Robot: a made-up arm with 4 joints.
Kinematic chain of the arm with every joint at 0, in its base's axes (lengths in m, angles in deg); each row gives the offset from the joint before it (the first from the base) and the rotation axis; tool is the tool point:
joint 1: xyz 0 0 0.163 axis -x
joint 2: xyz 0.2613 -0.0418 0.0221 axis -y
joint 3: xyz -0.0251 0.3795 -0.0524 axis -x
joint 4: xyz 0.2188 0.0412 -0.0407 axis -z
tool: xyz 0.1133 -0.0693 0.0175
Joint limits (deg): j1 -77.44..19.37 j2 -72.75..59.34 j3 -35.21..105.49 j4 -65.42..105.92
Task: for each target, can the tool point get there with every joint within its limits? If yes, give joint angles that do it. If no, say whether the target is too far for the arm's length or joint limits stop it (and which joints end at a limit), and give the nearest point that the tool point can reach.
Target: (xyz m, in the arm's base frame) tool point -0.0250 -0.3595 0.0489
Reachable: no: joint limits stop it (at a limit: joint 1, joint 2) | nearest point 0.3452 -0.1185 0.4626 | short by 0.605 m
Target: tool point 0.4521 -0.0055 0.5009
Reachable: yes | joints -53.85 47.74 43.89 27.21
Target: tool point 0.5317 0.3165 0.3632
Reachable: yes | joints 0.29 44.15 67.02 -12.38
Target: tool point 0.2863 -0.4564 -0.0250
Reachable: no: joint limits stop it (at a limit: joint 1, joint 2) | nearest point 0.3926 -0.1427 0.4526 | short by 0.581 m
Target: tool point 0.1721 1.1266 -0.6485
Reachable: no: too far | nearest point 0.2670 0.4361 -0.1512 | short by 0.856 m
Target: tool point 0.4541 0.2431 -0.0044
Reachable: yes | joints 9.93 -36.59 51.91 37.55
